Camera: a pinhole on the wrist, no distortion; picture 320 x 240 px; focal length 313.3 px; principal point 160.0 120.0 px. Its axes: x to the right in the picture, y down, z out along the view. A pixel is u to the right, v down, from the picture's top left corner.
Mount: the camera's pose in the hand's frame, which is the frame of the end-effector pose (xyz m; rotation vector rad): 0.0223 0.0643 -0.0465 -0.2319 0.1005 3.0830
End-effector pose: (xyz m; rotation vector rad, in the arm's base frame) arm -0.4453 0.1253 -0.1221 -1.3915 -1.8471 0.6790
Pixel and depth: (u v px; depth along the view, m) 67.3 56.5 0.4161
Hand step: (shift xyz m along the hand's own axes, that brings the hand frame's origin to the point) 0.0869 0.1715 0.3775
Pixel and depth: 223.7 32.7 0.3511
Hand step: -0.0949 0.1889 0.2832
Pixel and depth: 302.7 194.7 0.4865
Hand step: -0.2746 -0.0085 0.4072
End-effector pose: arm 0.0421 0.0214 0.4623 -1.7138 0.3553 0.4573
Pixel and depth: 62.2 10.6 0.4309
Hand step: 0.0994 0.2379 0.3898
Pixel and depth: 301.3 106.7 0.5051
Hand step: -0.2762 0.1300 0.4162
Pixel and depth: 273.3 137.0 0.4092
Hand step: -0.1855 0.0765 0.3363
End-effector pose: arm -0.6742 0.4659 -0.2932 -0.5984 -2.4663 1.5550
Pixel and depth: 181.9 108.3 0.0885
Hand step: 0.0033 0.0739 0.0397
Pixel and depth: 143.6 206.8 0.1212
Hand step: 0.0089 0.0388 0.0761
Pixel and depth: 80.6 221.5 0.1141
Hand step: 0.0320 0.0340 0.0727
